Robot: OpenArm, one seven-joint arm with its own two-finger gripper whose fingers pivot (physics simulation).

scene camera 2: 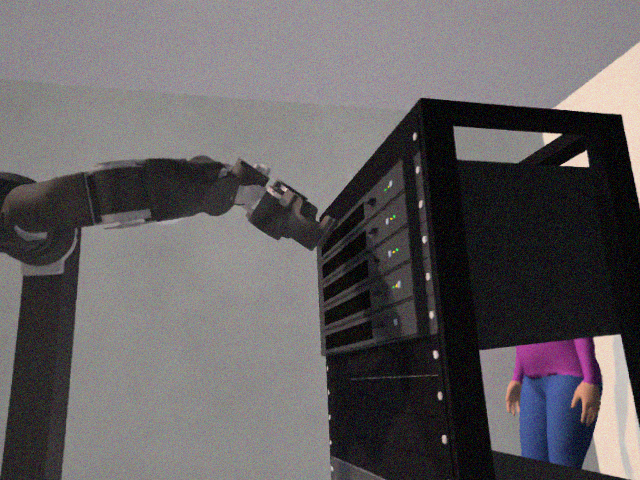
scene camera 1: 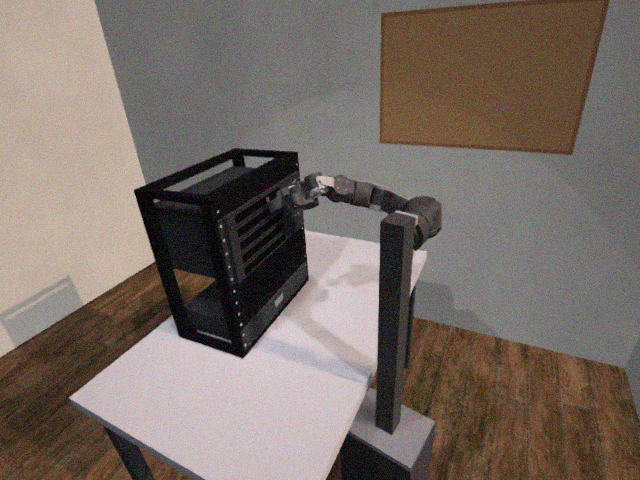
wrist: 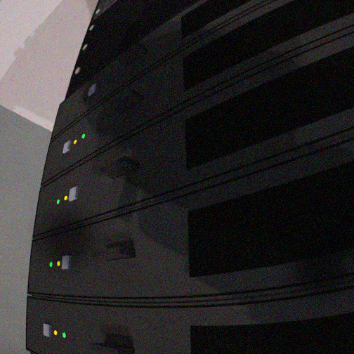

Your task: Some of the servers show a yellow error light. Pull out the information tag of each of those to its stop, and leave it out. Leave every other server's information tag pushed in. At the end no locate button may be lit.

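My gripper (scene camera 1: 290, 190) (scene camera 2: 326, 226) is open and empty, close to the front of the black rack (scene camera 1: 183, 194) (scene camera 2: 449, 248); its fingers do not show in the wrist view. Five servers are stacked there; the wrist view shows them upside down. The top four have yellow lights (wrist: 55, 332) (wrist: 58, 263) (wrist: 65, 198) (wrist: 75, 142), each beside a green light. The lowest server shows a pale button (wrist: 92, 90) (scene camera 2: 395, 321) and no visible light. Dark tabs (wrist: 121, 248) (wrist: 126, 167) (scene camera 2: 372, 201) stand on the fronts; how far each is out is unclear. No locate button plainly glows.
The rack stands on a white table (scene camera 1: 222, 408). The arm's dark post (scene camera 1: 393, 320) (scene camera 2: 43, 361) stands at the table's edge, with the arm reaching across to the rack. A person in a purple top (scene camera 2: 553, 356) stands behind the rack. A cork board (scene camera 1: 491, 77) hangs on the wall.
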